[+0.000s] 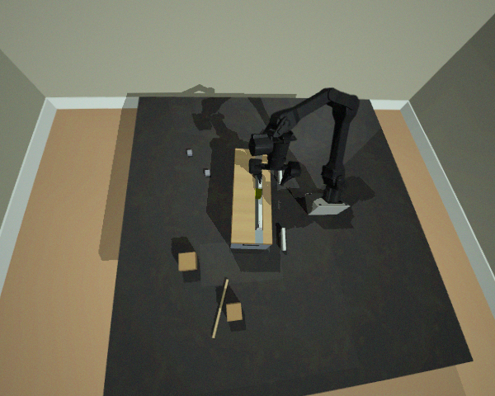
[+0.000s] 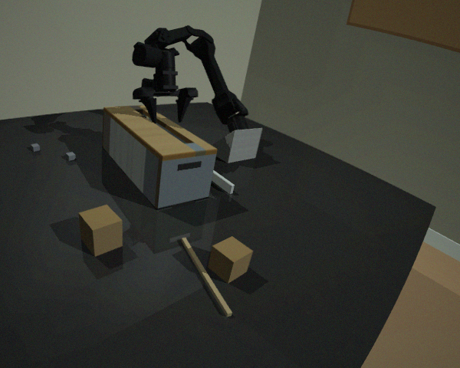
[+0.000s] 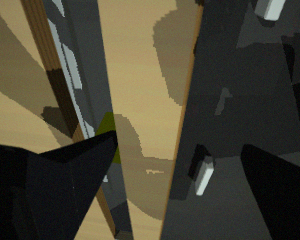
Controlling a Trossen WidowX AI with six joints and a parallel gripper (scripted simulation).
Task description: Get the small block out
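Now: gripper tip 40 mm short of the long box, 40 mm to the right of it and 50 mm above it. Also, from my gripper tip: thin wooden stick 210 mm ahead, 430 mm to the left, 110 mm below; yellow-green block 50 mm ahead, 30 mm to the left, 30 mm below; tan cube 70 mm behind, 260 mm to the right, 90 mm below.
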